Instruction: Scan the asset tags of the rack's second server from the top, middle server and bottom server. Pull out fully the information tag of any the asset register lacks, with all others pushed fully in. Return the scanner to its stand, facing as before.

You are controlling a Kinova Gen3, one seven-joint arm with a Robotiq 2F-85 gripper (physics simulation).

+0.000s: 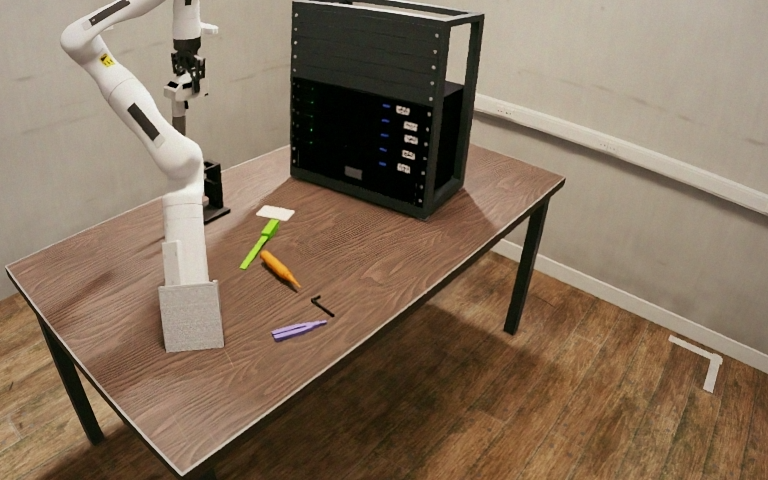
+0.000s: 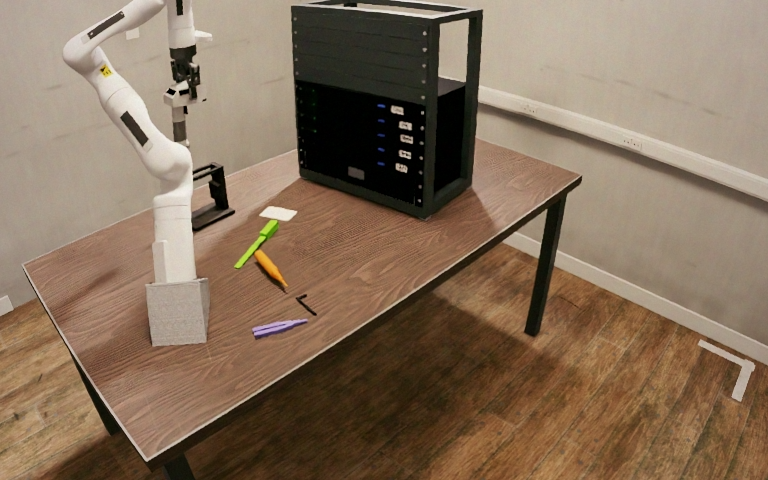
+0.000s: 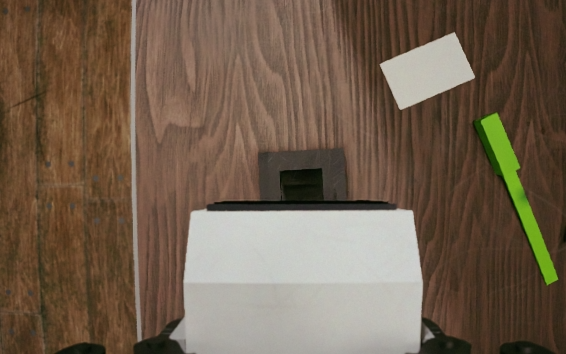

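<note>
My gripper (image 1: 191,84) (image 2: 185,89) (image 3: 300,333) is shut on the white and grey scanner (image 1: 178,90) (image 2: 177,97) (image 3: 302,250), holding it upright, handle down, high above the table. The black scanner stand (image 1: 214,183) (image 2: 219,189) (image 3: 270,175) is below, partly hidden by the arm and scanner. The black rack (image 1: 434,141) (image 2: 431,141) shows white labels on its second server (image 1: 410,125) (image 2: 404,125), middle server (image 1: 410,139) (image 2: 406,139) and bottom server (image 1: 403,168) (image 2: 400,168), with blue marks left of them. Label text is unreadable; I cannot tell whether any information tag is out.
A white card (image 1: 275,212) (image 2: 278,213) (image 3: 427,71), a green brush-like tool (image 1: 260,243) (image 2: 257,243) (image 3: 520,200), an orange screwdriver (image 1: 277,268) (image 2: 269,268), a black hex key (image 1: 323,306) (image 2: 306,305) and a purple tool (image 1: 298,330) (image 2: 279,327) lie on the table (image 1: 351,254) (image 2: 351,254).
</note>
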